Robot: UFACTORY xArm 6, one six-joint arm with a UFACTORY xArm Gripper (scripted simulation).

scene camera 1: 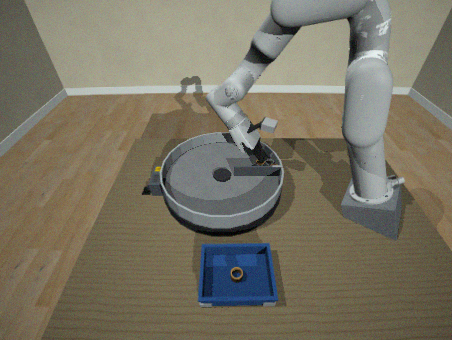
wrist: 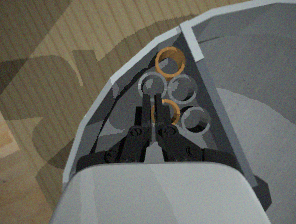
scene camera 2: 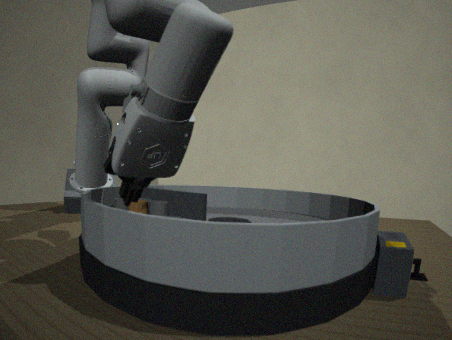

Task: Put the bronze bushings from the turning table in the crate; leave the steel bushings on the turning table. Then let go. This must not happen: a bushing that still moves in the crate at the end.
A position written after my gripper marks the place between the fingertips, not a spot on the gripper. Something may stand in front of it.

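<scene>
My gripper [scene camera 2: 127, 199], [scene camera 1: 264, 159], [wrist: 152, 104]. Grey turning table [scene camera 1: 202, 179], [wrist: 246, 69]. Blue crate [scene camera 1: 216, 288].
</scene>
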